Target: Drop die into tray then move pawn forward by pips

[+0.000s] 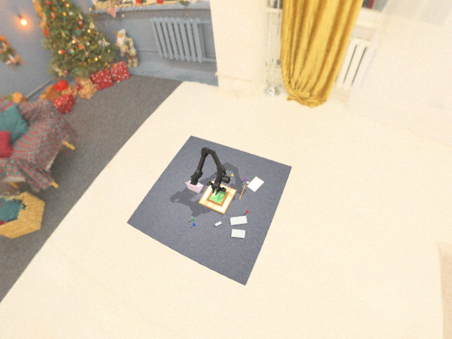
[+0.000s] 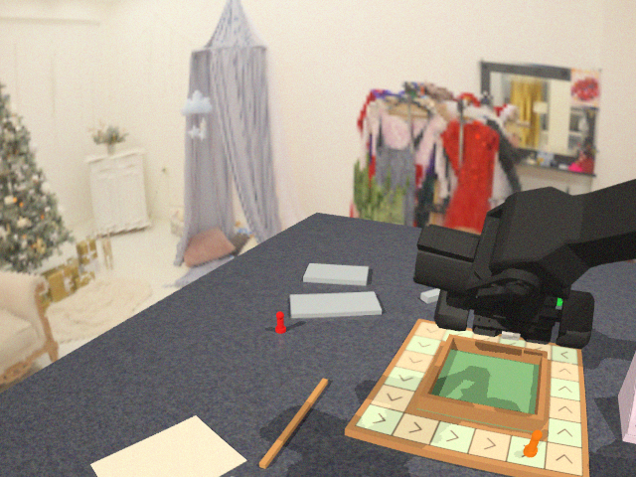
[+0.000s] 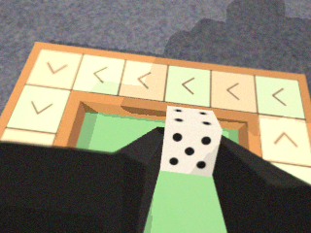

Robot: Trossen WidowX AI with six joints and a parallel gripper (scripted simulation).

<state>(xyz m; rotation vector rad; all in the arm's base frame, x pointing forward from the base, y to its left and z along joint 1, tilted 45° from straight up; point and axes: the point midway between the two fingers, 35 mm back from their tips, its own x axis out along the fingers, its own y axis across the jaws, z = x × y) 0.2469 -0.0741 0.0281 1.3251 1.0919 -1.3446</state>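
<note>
Now: the orange pawn 150 mm to the left of my gripper tip, 60 mm below it and 40 mm behind it. From my gripper tip the other things lie so: grey block (240 mm to the right, 120 mm ahead, 80 mm below); green tray (80 mm below, 30 mm to the left, 20 mm ahead); white die (right at my gripper tip).
</note>
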